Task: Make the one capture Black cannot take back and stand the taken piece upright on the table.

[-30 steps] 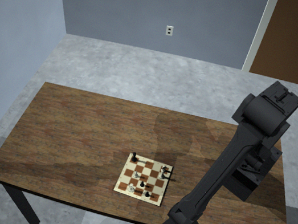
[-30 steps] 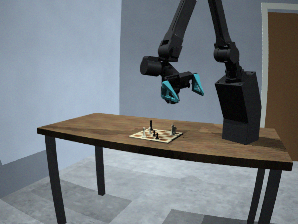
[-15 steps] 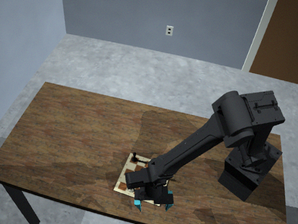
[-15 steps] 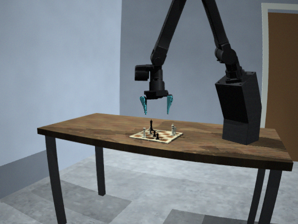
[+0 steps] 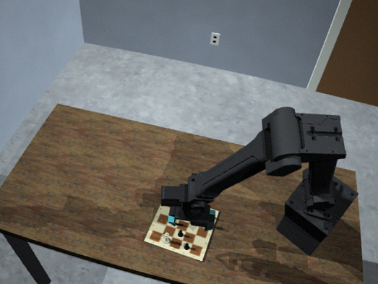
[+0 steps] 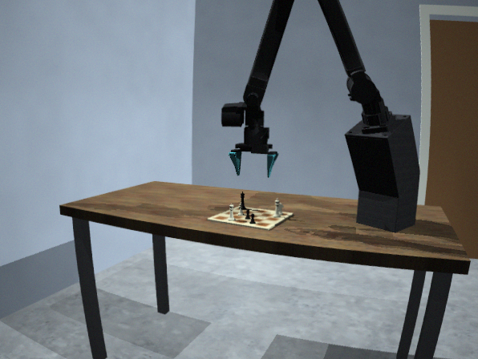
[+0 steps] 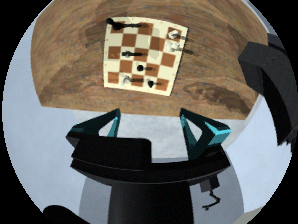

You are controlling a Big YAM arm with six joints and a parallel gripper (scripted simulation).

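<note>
The chessboard is 16 cm below my hand, 7 cm to the right of it and 5 cm ahead of it. Round my hand: tall black piece 14 cm to the right, 13 cm below, 13 cm ahead; tall white piece 13 cm below, 12 cm to the right, 2 cm behind.
</note>
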